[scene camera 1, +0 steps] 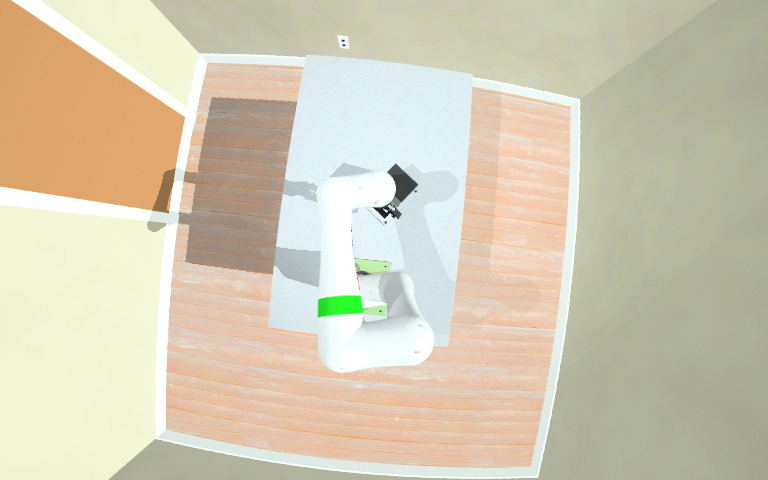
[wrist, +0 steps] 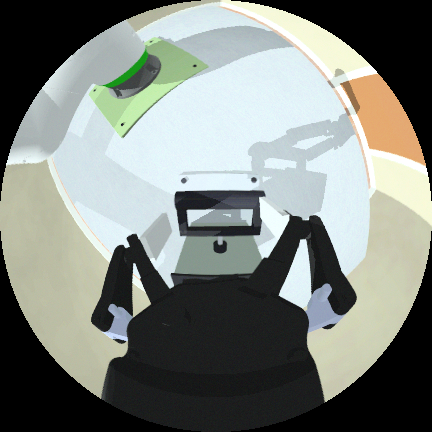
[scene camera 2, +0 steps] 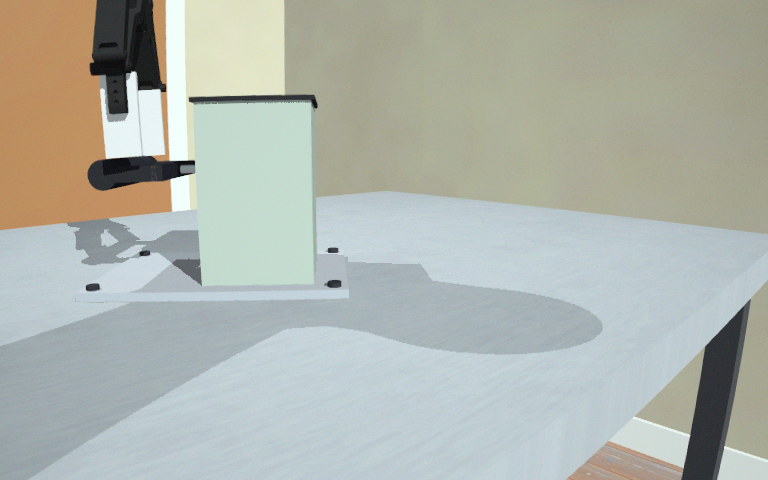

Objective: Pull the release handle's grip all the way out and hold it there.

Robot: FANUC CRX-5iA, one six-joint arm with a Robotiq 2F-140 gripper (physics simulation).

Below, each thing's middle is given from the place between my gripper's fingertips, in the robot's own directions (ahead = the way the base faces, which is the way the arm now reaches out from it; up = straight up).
Right now my hand is 12 cm above the bolted base plate [wrist: 198, 181], 7 cm short of it and 3 cm to the left of it.
